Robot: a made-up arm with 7 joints. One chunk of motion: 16 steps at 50 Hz.
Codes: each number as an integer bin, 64 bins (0 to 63) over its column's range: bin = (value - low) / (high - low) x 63, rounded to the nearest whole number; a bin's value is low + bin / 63 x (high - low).
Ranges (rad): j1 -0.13..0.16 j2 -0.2..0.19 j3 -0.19..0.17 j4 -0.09..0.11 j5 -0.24..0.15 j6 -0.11..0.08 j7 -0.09..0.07
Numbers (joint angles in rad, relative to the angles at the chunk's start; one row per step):
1: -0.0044 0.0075 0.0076 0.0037 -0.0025 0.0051 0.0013
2: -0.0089 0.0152 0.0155 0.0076 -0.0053 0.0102 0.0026
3: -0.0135 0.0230 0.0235 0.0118 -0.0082 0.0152 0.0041
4: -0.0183 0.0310 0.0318 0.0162 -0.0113 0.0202 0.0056
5: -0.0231 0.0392 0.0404 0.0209 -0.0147 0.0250 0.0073
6: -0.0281 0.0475 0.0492 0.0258 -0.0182 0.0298 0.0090
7: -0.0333 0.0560 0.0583 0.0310 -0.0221 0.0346 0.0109
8: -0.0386 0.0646 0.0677 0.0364 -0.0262 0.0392 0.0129
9: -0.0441 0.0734 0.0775 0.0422 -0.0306 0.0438 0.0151
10: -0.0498 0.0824 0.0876 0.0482 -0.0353 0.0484 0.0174
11: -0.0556 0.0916 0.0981 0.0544 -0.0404 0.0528 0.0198
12: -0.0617 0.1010 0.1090 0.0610 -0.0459 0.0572 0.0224
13: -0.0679 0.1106 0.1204 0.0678 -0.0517 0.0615 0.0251
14: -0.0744 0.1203 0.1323 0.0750 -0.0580 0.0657 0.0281
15: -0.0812 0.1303 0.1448 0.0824 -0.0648 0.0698 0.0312
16: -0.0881 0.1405 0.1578 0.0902 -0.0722 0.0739 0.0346
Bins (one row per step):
1: 27 34 35 30 38 38 36
2: 26 35 36 31 38 40 36
3: 25 36 37 32 37 42 37
4: 24 37 39 33 37 43 38
5: 23 39 40 35 36 45 38
6: 22 40 42 36 36 46 39
7: 21 41 43 38 35 48 40
8: 20 43 45 40 35 49 41
9: 19 44 47 42 34 51 41
10: 17 46 49 44 33 53 42
11: 16 47 50 45 32 54 43
12: 15 49 52 48 31 55 44
13: 13 50 54 50 30 57 45
14: 12 52 56 52 29 58 47
15: 11 53 59 54 28 60 48
16: 9 55 61 57 27 61 49

